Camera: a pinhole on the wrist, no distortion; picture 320 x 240 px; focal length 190.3 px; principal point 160.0 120.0 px. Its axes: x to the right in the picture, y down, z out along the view. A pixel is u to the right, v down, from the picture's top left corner.
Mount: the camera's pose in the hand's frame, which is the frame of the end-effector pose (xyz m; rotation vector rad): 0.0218 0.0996 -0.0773 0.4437 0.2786 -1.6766
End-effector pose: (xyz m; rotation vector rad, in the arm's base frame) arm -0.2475 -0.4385 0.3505 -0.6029 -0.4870 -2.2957
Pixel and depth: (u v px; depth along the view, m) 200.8 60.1 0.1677
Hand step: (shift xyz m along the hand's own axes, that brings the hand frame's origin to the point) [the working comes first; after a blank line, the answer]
In the camera's frame: 0.0360 -0.0528 0.1677

-0.0559 0.0040 0.0532
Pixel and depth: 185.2 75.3 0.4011
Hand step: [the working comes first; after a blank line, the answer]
In the camera's frame: 0.0531 -0.0942 0.4011

-0.1289 -0.1046 0.2516
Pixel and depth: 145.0 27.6 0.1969
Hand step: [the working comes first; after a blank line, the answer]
In the camera's frame: -0.0155 -0.0956 0.1969

-0.0963 0.0440 0.0991
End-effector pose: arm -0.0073 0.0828 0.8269 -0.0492 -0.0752 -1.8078
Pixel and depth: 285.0 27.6 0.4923
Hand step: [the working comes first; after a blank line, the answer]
In the camera's frame: 0.3234 -0.2390 0.4923

-0.3129 -0.3619 0.2039
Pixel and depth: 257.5 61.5 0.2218
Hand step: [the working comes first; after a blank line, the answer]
In the camera's frame: 0.1136 -0.0682 0.2218

-0.0866 -0.0859 0.0663
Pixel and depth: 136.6 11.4 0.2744
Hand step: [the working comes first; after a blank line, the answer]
In the camera's frame: -0.0337 -0.1566 0.2744

-0.1644 0.0366 0.1723
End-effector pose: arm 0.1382 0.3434 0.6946 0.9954 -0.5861 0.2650
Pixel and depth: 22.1 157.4 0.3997
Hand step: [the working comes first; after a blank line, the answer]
In the camera's frame: -0.2896 0.0786 0.3997

0.0790 0.1745 0.4136
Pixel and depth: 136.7 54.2 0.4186
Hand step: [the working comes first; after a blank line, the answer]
In the camera's frame: -0.0513 -0.1447 0.4186

-0.1696 -0.0113 0.3098
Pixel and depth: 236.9 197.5 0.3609
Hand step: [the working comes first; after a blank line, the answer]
In the camera's frame: 0.1458 0.1470 0.3609

0.1039 -0.2074 0.1913
